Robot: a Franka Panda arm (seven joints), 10 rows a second.
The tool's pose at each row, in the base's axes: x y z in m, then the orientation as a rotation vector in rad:
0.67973, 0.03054, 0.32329, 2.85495, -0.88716, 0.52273
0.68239, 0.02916, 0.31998, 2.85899, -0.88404, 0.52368
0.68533, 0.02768, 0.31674, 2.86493, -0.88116, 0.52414
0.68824, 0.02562, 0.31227, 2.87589, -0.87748, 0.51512
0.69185, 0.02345, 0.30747, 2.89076, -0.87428, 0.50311
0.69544, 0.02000, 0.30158, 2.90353, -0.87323, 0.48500
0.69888, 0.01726, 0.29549, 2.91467, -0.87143, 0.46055
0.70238, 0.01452, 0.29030, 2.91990, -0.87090, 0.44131
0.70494, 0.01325, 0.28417, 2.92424, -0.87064, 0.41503
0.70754, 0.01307, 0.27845, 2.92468, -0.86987, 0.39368
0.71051, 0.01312, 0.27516, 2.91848, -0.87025, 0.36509
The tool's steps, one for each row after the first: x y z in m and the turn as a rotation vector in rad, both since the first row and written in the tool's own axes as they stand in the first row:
0.00161, -0.00037, 0.00415, 0.00345, -0.00062, -0.00216
0.00351, -0.00082, 0.00833, 0.00846, -0.00227, -0.00425
0.00526, -0.00077, 0.01378, 0.01454, -0.01111, -0.00763
0.00749, -0.00102, 0.01976, 0.02322, -0.02314, -0.01096
0.01000, -0.00021, 0.02700, 0.02838, -0.03807, -0.01314
0.01195, 0.00010, 0.03425, 0.03004, -0.05589, -0.01612
0.01426, 0.00037, 0.04068, 0.02844, -0.06873, -0.01776
0.01473, -0.00003, 0.04741, 0.02400, -0.08535, -0.01958
0.01480, -0.00135, 0.05356, 0.01767, -0.09774, -0.02133
0.01590, -0.00308, 0.05749, 0.00345, -0.11220, -0.02255

